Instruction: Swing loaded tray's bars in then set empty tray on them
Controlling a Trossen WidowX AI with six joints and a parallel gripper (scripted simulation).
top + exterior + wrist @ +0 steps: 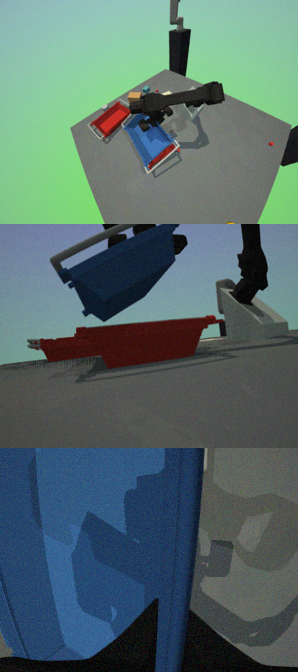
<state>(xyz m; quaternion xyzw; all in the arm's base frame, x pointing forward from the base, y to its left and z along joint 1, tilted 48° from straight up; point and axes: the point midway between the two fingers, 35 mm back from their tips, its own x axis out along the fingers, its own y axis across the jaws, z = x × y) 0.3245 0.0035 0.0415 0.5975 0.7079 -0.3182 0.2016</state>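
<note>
Right now the blue tray is 80 mm ahead of my gripper tip, 10 mm to the right of it and 10 mm below it. Also, from my gripper tip: grey cylinder: 200 mm ahead, 540 mm to the right, 140 mm below; then cream sheet: 350 mm behind, 270 mm to the right, 170 mm below; then orange box: 100 mm behind, 480 mm to the right, 150 mm below.
</note>
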